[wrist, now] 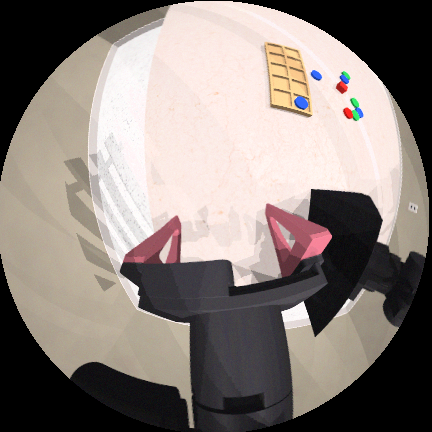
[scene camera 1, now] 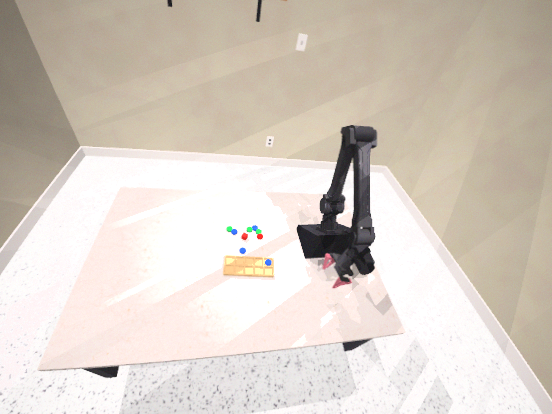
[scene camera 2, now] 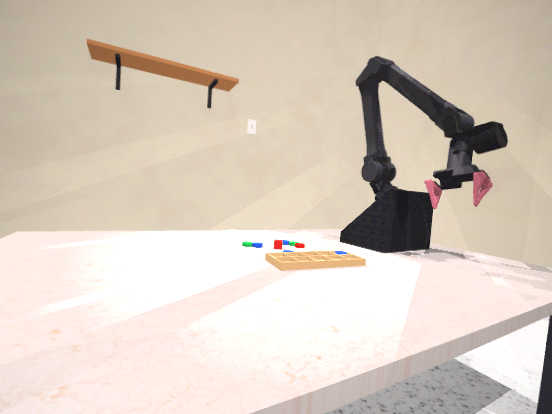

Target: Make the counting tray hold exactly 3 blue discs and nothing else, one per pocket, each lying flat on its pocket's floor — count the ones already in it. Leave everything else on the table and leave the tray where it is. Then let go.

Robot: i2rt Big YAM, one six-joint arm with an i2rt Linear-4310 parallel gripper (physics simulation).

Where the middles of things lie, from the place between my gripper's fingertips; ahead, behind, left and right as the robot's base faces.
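Wooden counting tray (scene camera 2: 283,261): from my hand, 0.29 m ahead, 0.19 m to the right, 0.16 m below.
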